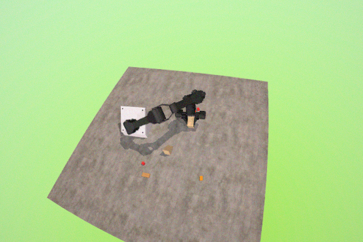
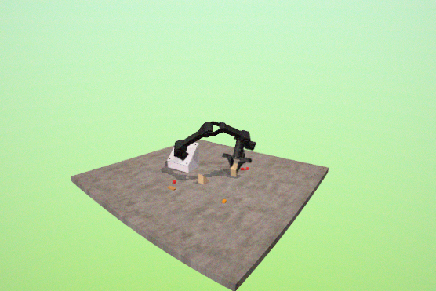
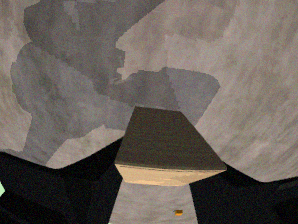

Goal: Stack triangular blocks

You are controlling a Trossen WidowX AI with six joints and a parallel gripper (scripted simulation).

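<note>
Right now my gripper tip is 10 mm below the tan triangular block. Also, from my gripper tip: orange piece (300 mm to the right, 160 mm ahead, 30 mm below).
</note>
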